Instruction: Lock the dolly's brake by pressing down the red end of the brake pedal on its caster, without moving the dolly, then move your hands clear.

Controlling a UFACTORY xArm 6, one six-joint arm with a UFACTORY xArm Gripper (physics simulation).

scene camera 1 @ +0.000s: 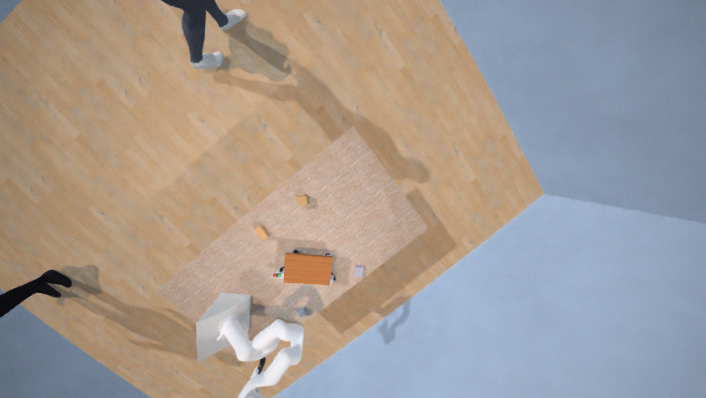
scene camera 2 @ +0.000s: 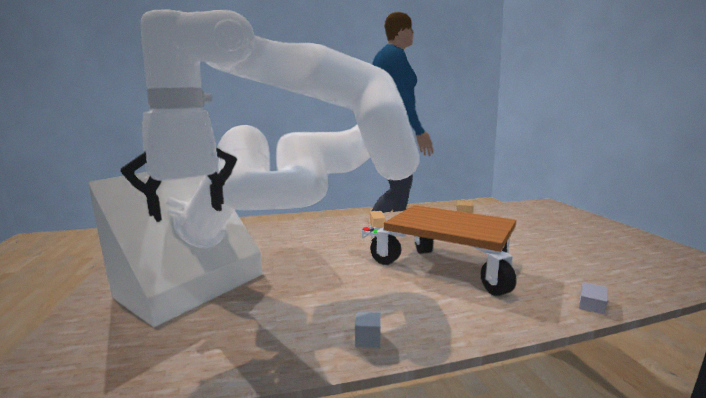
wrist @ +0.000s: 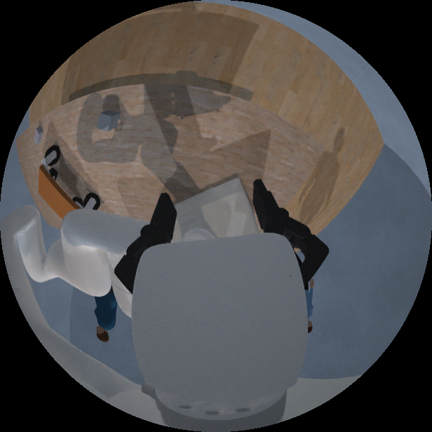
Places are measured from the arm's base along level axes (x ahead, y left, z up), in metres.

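Pixels of known places: gripper, fingertip midpoint: [scene camera 1: 261,363] [scene camera 2: 188,214]; arm's base, origin of the base link: [scene camera 1: 228,323] [scene camera 2: 200,225].
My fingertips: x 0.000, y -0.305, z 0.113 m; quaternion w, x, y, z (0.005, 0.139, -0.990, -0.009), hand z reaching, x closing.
For each thing: its middle in the pictures, then the offset to it from my fingertips. "*": a spot on its surface instead.
- pedal's red end, surface spot: [scene camera 2: 366,229] [scene camera 1: 275,275] * dy +0.285, dx +0.430, dz -0.178 m
- grey block, body centre: [scene camera 2: 368,329] [scene camera 1: 302,311] dy -0.060, dx +0.283, dz -0.243 m
- lilac block, body centre: [scene camera 2: 593,297] [scene camera 1: 358,270] dy -0.152, dx +0.788, dz -0.251 m
The dolly, with its orange wooden deck [scene camera 1: 308,269] [scene camera 2: 450,226] [wrist: 57,195], stands upright on black-wheeled casters on the tabletop. The brake pedal sticks out at its left end, by the near left caster [scene camera 2: 385,249]. The pedal's red end [scene camera 1: 275,275] [scene camera 2: 366,229] points away from the deck, and its green end [scene camera 1: 279,275] [scene camera 2: 375,231] is nearer the deck. The red end looks slightly higher in scene view 2. The pedal does not show in the wrist view, where the arm covers that area. My gripper [scene camera 2: 187,213] [wrist: 211,195] is open and empty, pointing down, well away from the pedal.
My arm's pale wedge base [scene camera 1: 235,302] [scene camera 2: 200,295] stands left of the dolly. A grey block [scene camera 1: 302,311] [scene camera 2: 367,330] [wrist: 108,120] and a lilac block [scene camera 1: 358,271] [scene camera 2: 593,298] lie near the dolly. Two orange blocks [scene camera 1: 262,232] [scene camera 1: 302,200] lie behind it. A person [scene camera 2: 400,75] stands beyond.
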